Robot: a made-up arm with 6 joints.
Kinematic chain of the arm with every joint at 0, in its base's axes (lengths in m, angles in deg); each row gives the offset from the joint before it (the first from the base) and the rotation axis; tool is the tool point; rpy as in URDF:
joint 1: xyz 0 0 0.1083 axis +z
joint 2: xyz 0 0 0 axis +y
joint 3: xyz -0.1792 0 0.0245 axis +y
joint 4: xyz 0.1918 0 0.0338 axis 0.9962 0 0.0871
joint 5: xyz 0 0 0 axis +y
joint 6: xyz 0.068 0 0.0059 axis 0.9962 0 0.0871
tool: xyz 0 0 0 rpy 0 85 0
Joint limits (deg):
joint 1: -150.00..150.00
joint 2: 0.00..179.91
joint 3: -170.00..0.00
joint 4: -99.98..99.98
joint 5: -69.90..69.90
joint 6: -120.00..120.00
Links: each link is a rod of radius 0.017 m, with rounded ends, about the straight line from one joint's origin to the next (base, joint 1, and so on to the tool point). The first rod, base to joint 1, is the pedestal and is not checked.
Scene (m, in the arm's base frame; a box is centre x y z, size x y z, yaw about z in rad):
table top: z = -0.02
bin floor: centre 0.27 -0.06 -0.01 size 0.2 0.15 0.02 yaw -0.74
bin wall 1: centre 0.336 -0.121 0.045 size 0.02 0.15 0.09 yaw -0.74
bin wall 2: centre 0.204 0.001 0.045 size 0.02 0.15 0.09 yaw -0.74
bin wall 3: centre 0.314 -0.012 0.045 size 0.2 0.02 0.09 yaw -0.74
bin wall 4: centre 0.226 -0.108 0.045 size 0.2 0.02 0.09 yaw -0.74
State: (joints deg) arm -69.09 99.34 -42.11 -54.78 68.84 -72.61
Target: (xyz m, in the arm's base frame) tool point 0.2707 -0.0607 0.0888
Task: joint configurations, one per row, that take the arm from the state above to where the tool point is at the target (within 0.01 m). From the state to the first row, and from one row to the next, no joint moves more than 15 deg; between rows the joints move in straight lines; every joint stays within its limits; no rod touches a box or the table.
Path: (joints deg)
1: -56.09 100.17 -48.21 -54.47 64.87 -72.61
2: -43.09 101.00 -54.30 -54.15 60.90 -72.61
3: -30.09 101.82 -60.40 -53.84 56.93 -72.61
4: -17.08 102.65 -66.50 -53.53 52.96 -72.61
5: -4.08 103.48 -72.59 -53.21 48.99 -72.61
6: -4.44 116.59 -70.28 -52.93 46.51 -72.61

